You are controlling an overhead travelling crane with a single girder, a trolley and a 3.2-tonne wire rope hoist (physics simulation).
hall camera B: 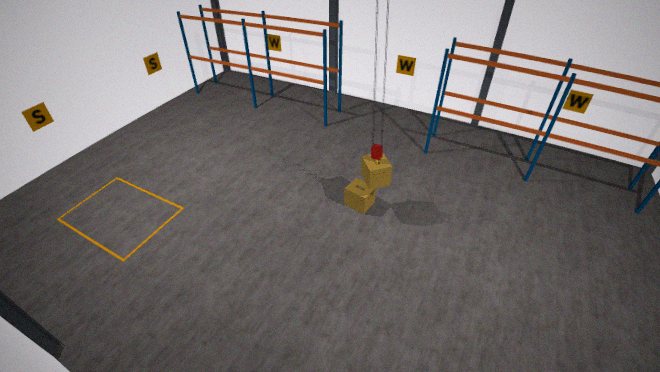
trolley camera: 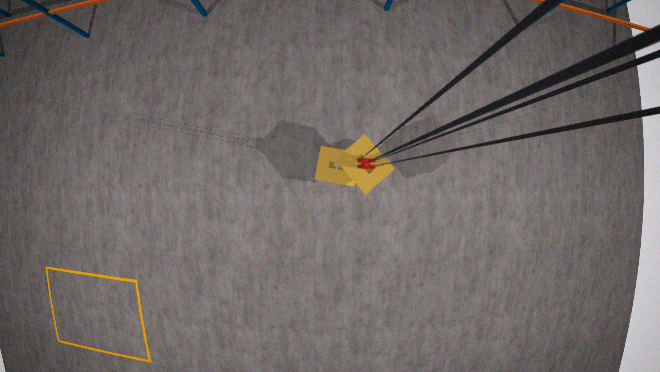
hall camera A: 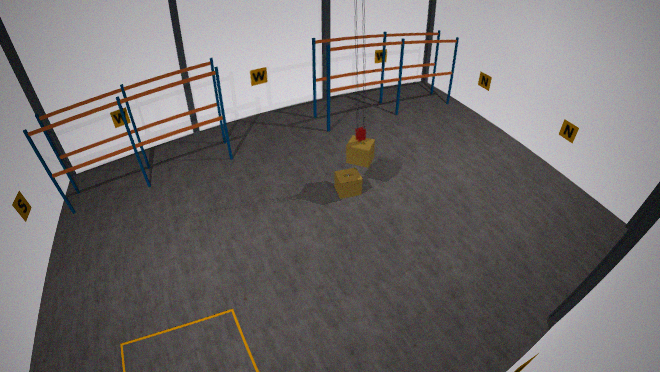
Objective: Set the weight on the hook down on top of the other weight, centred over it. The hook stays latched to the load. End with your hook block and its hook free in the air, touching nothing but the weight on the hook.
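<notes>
My red hook block (hall camera A: 360, 133) (hall camera B: 376, 151) (trolley camera: 366, 163) hangs on its ropes, with its hook latched to the yellow weight on the hook (hall camera A: 360, 154) (hall camera B: 377, 174) (trolley camera: 367, 183). This weight hangs level in the air, its shadow apart from it. The other weight (hall camera A: 348, 185) (hall camera B: 359, 197) (trolley camera: 325, 170), also a yellow block, stands lower, on the floor. In the trolley view the hung weight is turned against it and sits off to its right, covering its right part. The lifting eye of the other weight shows uncovered. The hook itself is mostly hidden in the trolley view.
Blue and orange racks (hall camera A: 224, 115) (hall camera A: 328, 100) (hall camera B: 325, 100) (hall camera B: 436, 100) stand along the W wall, behind the weights. A yellow marked square (hall camera A: 177, 327) (hall camera B: 91, 239) (trolley camera: 91, 274) lies on the floor well away from both weights.
</notes>
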